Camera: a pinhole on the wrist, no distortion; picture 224 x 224 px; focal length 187.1 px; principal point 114.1 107.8 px. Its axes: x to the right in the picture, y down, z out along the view. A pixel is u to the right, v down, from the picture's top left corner.
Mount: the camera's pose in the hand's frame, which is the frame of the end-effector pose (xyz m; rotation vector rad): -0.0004 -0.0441 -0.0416 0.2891 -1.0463 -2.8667
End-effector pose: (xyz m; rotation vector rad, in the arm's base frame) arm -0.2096 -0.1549 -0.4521 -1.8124 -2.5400 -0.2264
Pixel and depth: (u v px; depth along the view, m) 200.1 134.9 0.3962
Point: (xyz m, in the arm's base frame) 0.0238 -0.3210 -0.7237
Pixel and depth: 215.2 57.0 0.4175
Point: 0.1623 -0.3348 -0.6135
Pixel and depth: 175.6 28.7 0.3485
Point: 0.1155 -0.2276 -0.5458
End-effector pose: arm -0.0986 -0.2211 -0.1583 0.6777 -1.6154 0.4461
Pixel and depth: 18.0 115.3 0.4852
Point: -0.5716 -0.2725 -0.0486
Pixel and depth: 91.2 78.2 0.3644
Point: -0.4024 -0.1667 -0.1989
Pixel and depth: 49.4 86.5 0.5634
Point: -0.6339 -0.1787 -0.1067
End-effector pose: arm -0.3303 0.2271 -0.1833 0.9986 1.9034 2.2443
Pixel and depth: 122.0 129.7 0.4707
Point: 0.0039 0.4276 -0.0331
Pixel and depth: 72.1 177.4 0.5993
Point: 0.0044 0.6860 0.0092
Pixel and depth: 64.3 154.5 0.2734
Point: -0.2055 0.4030 -0.0898
